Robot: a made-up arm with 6 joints. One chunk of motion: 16 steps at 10 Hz.
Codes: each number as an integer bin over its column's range. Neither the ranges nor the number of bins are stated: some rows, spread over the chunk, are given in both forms.
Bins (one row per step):
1: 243 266 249 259 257 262
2: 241 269 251 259 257 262
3: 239 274 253 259 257 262
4: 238 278 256 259 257 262
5: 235 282 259 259 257 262
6: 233 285 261 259 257 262
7: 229 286 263 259 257 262
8: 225 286 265 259 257 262
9: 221 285 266 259 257 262
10: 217 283 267 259 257 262
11: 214 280 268 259 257 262
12: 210 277 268 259 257 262
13: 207 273 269 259 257 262
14: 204 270 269 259 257 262
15: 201 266 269 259 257 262
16: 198 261 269 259 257 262
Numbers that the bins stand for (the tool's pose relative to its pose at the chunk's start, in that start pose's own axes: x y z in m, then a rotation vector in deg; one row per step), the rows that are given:
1: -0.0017 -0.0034 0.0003 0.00 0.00 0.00
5: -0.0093 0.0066 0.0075 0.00 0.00 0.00
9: -0.0224 0.0085 0.0126 0.00 0.00 0.00
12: -0.0327 0.0035 0.0141 0.00 0.00 0.00
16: -0.0440 -0.0066 0.0148 0.00 0.00 0.00
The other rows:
2: -0.0036 -0.0015 0.0017 0.00 0.00 0.00
3: -0.0055 0.0016 0.0032 0.00 0.00 0.00
4: -0.0064 0.0041 0.0054 0.00 0.00 0.00
6: -0.0111 0.0085 0.0090 0.00 0.00 0.00
7: -0.0149 0.0091 0.0104 0.00 0.00 0.00
8: -0.0186 0.0091 0.0119 0.00 0.00 0.00
10: -0.0262 0.0072 0.0133 0.00 0.00 0.00
11: -0.0290 0.0053 0.0141 0.00 0.00 0.00
13: -0.0356 0.0010 0.0148 0.00 0.00 0.00
14: -0.0384 -0.0009 0.0148 0.00 0.00 0.00
15: -0.0412 -0.0034 0.0148 0.00 0.00 0.00

